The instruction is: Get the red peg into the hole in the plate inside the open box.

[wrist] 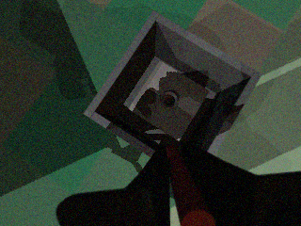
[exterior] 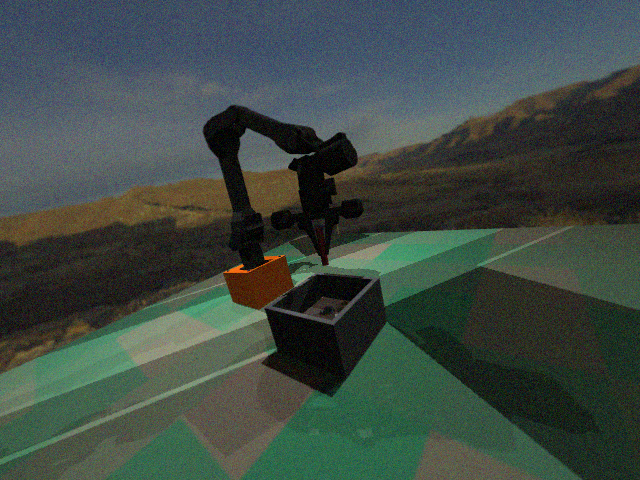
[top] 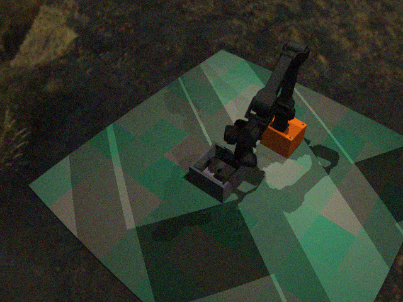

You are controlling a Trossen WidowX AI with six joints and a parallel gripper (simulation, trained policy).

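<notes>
Now: gripper tip 1 cm past the red peg, 1 cm to the right of it and 1 cm below it. Round my gripper tip: plate: 2 cm ahead, 5 cm to the right, 11 cm below; then dark grey box: 2 cm ahead, 5 cm to the right, 13 cm below.
</notes>
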